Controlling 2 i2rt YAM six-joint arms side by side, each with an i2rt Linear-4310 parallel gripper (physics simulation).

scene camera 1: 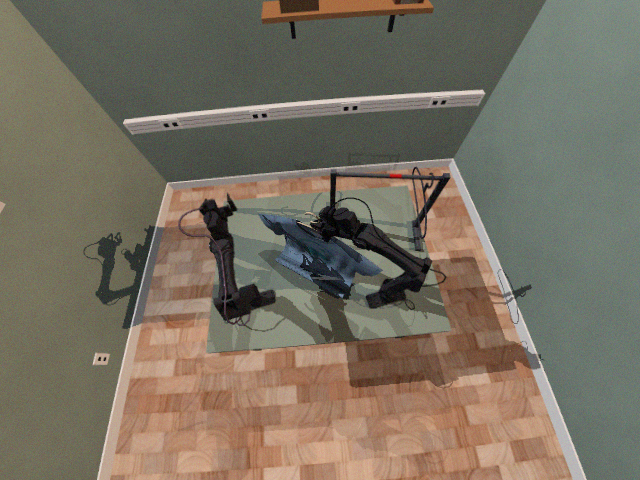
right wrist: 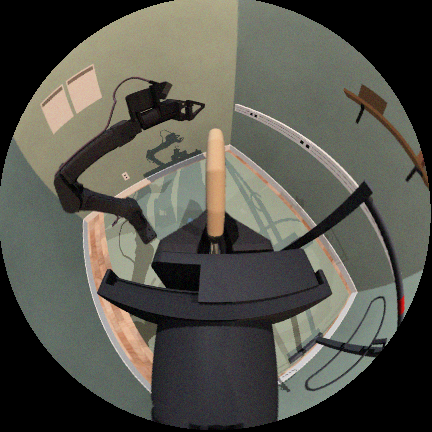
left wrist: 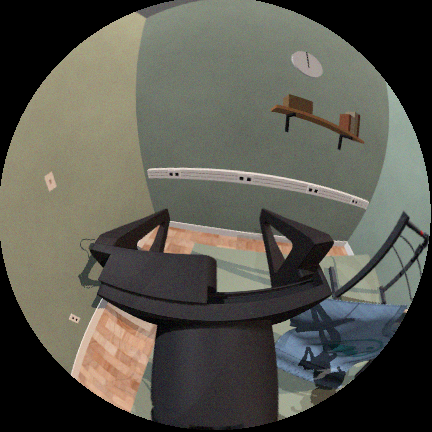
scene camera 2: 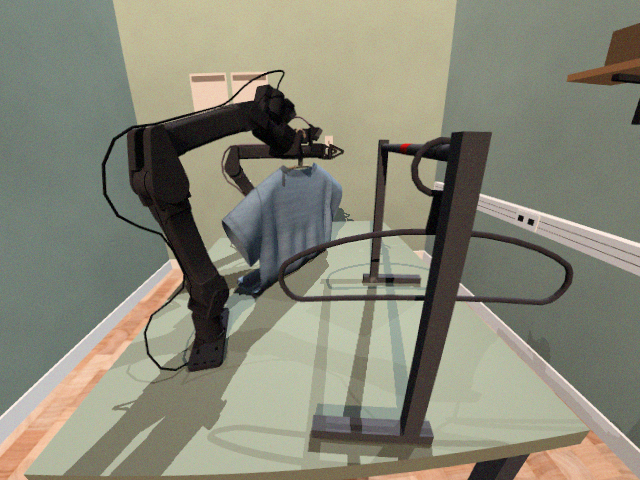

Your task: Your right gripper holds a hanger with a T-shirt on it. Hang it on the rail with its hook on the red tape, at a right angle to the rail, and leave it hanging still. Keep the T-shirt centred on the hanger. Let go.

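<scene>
My right gripper is shut on the hanger near its hook. The blue T-shirt hangs from the hanger above the table, apart from the rail. Its lower folds are partly hidden; centring cannot be told exactly. The red tape is around the rail, to the right of the shirt in scene camera 1. My left gripper is open and empty, apart from the shirt.
The rail stands on two dark posts with feet on the green table. A dark loop surrounds the near post in scene camera 2. A brown shelf is on the wall.
</scene>
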